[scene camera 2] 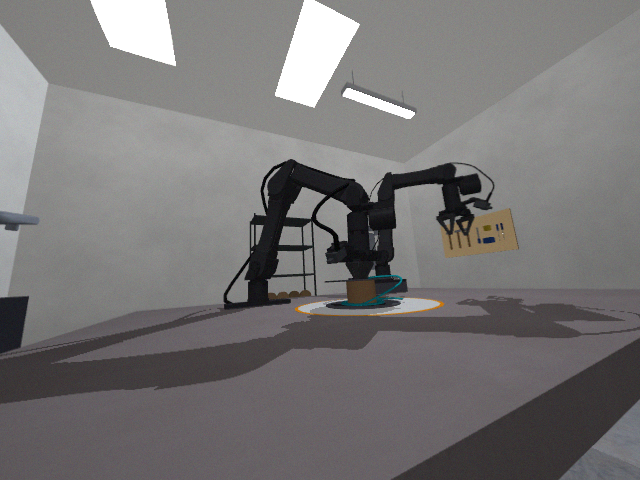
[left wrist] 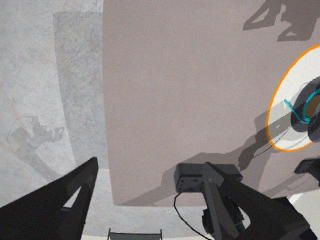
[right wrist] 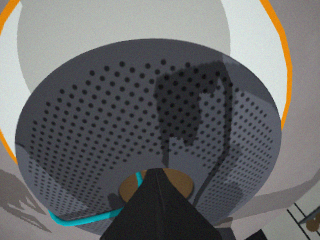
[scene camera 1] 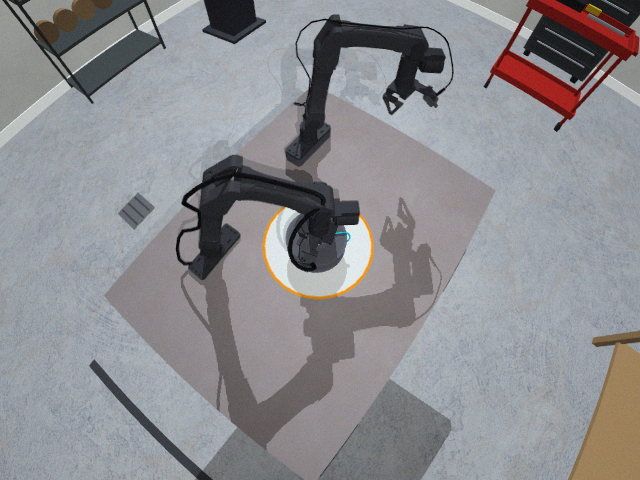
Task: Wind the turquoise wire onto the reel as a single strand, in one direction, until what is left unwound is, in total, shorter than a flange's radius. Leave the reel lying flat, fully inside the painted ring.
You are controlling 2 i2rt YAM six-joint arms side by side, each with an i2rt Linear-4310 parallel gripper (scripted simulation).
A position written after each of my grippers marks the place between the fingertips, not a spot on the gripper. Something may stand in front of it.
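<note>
My left gripper (scene camera 1: pixel 397 106) (scene camera 2: pixel 458 235) (left wrist: pixel 152 165) is visible, as is my right gripper (scene camera 2: pixel 361 289) (right wrist: pixel 153 165). Also visible: a reel (scene camera 2: pixel 358 291) (right wrist: pixel 85 131).
</note>
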